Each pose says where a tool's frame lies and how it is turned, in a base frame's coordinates. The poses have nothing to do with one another.
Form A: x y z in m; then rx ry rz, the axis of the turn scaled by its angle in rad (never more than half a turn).
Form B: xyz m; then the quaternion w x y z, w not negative. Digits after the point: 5 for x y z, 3 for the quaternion.
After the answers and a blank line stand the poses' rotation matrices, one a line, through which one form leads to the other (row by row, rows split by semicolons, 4 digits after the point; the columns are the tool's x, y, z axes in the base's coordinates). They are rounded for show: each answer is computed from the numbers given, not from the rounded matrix.
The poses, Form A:
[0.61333 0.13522 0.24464 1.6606 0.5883 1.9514]
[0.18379 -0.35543 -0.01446 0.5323 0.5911 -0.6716]
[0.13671 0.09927 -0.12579 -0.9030 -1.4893 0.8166]
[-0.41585 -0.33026 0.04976 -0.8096 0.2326 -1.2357]
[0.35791 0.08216 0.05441 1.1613 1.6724 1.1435]
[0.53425 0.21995 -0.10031 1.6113 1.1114 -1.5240]
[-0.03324 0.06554 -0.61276 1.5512 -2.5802 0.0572]
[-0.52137 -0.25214 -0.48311 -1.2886 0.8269 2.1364]
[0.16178 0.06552 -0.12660 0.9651 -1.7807 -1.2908]
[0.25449 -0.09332 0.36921 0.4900 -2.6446 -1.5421]
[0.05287 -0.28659 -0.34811 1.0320 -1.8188 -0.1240]
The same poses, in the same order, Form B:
[0.61333 0.13522 0.24464 0.253 0.611 0.216 0.718]
[0.18379 -0.35543 -0.01446 0.868 0.254 0.282 -0.321]
[0.13671 0.09927 -0.12579 0.572 -0.385 -0.635 0.348]
[-0.41585 -0.33026 0.04976 0.733 -0.368 0.106 -0.562]
[0.35791 0.08216 0.05441 0.392 0.457 0.659 0.450]
[0.53425 0.21995 -0.10031 0.324 0.614 0.424 -0.581]
[-0.03324 0.06554 -0.61276 0.065 0.514 -0.855 0.019]
[-0.52137 -0.25214 -0.48311 0.254 -0.474 0.304 0.786]
[0.16178 0.06552 -0.12660 0.362 0.375 -0.691 -0.501]
[0.25449 -0.09332 0.36921 0.021 0.158 -0.853 -0.497]
[0.05287 -0.28659 -0.34811 0.500 0.427 -0.752 -0.051]

-0.1248 -0.0995 0.9872; 0.6286 -0.7778 0.0011; 0.7677 0.6206 0.1596
0.6346 0.7003 0.3268; -0.4131 0.6648 -0.6224; -0.6531 0.2600 0.7112
-0.0490 0.0907 -0.9947; 0.8874 0.4610 -0.0017; 0.4584 -0.8828 -0.1031
0.3463 0.7461 0.5688; -0.9018 0.0976 0.4210; 0.2586 -0.6587 0.7066
-0.2736 0.2492 0.9290; 0.9561 0.1758 0.2345; -0.1049 0.9524 -0.2864
-0.0345 0.8978 -0.4391; 0.1437 -0.4303 -0.8912; -0.9890 -0.0938 -0.1141
-0.4630 -0.8816 -0.0920; -0.8766 0.4708 -0.0994; 0.1310 0.0346 -0.9908
-0.4214 -0.6877 -0.5912; 0.1105 -0.6860 0.7192; -0.9001 0.2378 0.3651
-0.4579 -0.1556 -0.8753; -0.8803 0.2171 0.4219; 0.1244 0.9637 -0.2364
-0.9492 -0.2490 -0.1923; -0.2900 0.4555 0.8417; -0.1220 0.8547 -0.5046
-0.1363 -0.5905 -0.7955; -0.6930 0.6306 -0.3494; 0.7079 0.5036 -0.4951

